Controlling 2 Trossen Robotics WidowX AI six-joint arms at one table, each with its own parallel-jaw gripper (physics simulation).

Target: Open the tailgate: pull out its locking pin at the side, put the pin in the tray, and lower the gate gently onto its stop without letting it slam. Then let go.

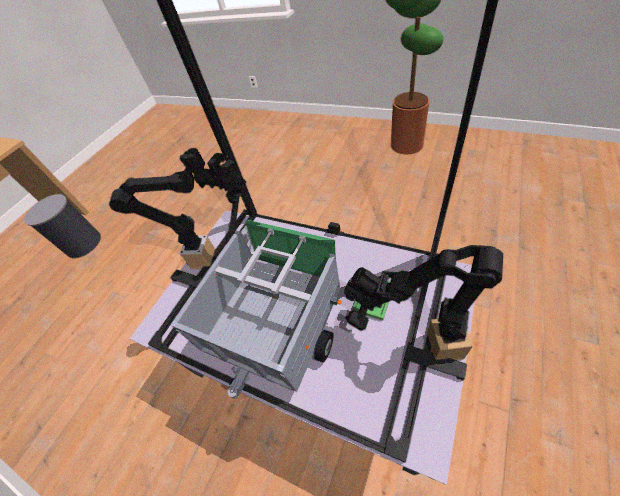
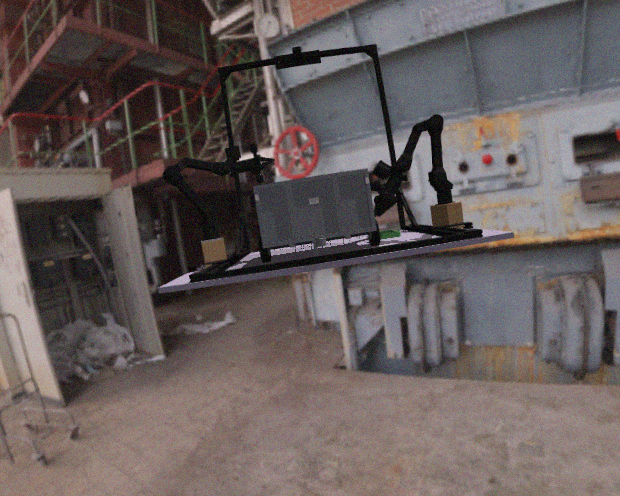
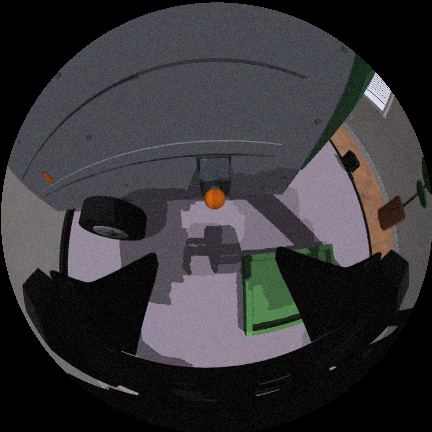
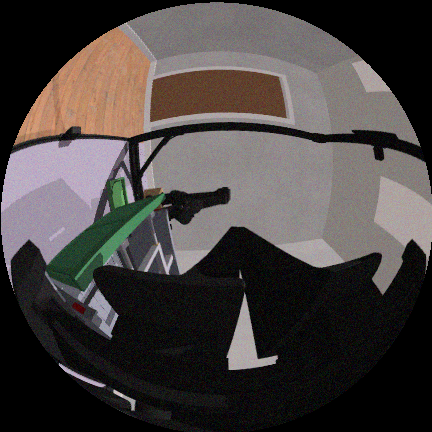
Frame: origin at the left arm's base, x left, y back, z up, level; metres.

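Where they show: left gripper, between the fingertips: [image 1: 350, 306] [image 2: 375, 216] [image 3: 217, 257]; right gripper, between the fingertips: [image 1: 245, 182] [image 2: 274, 159] [image 4: 236, 233]; left arm's base, origin of its link: [image 1: 451, 332] [image 2: 445, 203]; right arm's base, origin of its link: [image 1: 193, 244] [image 2: 211, 239].
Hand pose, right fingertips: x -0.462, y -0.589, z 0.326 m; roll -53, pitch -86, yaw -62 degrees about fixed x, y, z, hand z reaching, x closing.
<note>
Each offset is from my right fingertips to the top centre of the thing. Level surfaces: height alone.
The grey trailer @(dx +0.325, dy +0.002, dz -0.152 m) [image 1: 259, 305] [image 2: 315, 207] stands on the table with its green tailgate [image 1: 315, 256] [image 4: 104, 238] upright at the far end. The orange-knobbed locking pin @(dx +0.293, dy +0.224, dz -0.318 m) [image 3: 214, 198] [image 1: 339, 300] sits in its bracket on the trailer's side wall. My left gripper [image 3: 217, 257] [image 1: 349, 306] [image 2: 382, 194] is open and empty, facing the pin a short way off, above the green tray @(dx +0.248, dy +0.385, dz -0.420 m) [image 3: 270, 298] [image 1: 377, 311]. My right gripper [image 4: 236, 233] [image 1: 234, 197] [image 2: 259, 162] is shut on nothing, hanging beside the tailgate's far corner and not touching it.
The trailer's wheel @(dx +0.434, dy +0.185, dz -0.338 m) [image 3: 112, 220] [image 1: 324, 344] is left of the pin. Black frame posts [image 1: 210, 108] [image 1: 456, 162] rise from the lilac table @(dz -0.442 m) [image 1: 357, 394]. A potted plant [image 1: 409, 123] and a dark bin [image 1: 77, 231] stand on the floor.
</note>
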